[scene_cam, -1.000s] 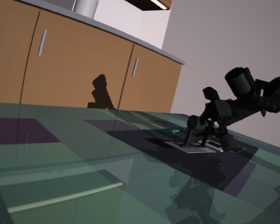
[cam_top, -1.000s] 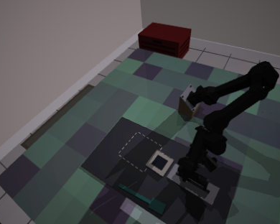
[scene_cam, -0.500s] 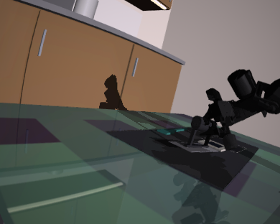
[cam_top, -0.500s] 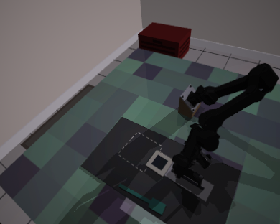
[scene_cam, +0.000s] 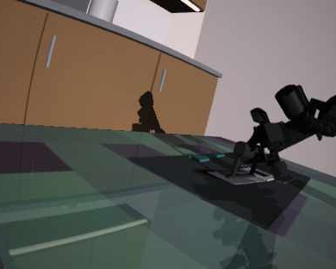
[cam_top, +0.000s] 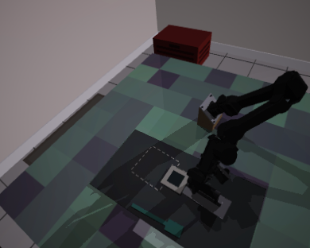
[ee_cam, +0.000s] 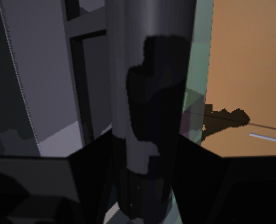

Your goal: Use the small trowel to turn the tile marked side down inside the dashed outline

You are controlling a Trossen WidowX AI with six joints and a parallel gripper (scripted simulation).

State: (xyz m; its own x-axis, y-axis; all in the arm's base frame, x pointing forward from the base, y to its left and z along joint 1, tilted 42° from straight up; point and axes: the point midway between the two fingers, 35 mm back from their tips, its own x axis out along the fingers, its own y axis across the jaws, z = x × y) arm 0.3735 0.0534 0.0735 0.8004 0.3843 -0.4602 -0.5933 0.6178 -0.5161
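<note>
My gripper tip is 30 mm past the tile, 100 mm to the left of it and 50 mm above it. Round my gripper tip: dark mat (90 mm to the right, 70 mm below); teal trowel (140 mm ahead, 70 mm to the right, 50 mm below).
</note>
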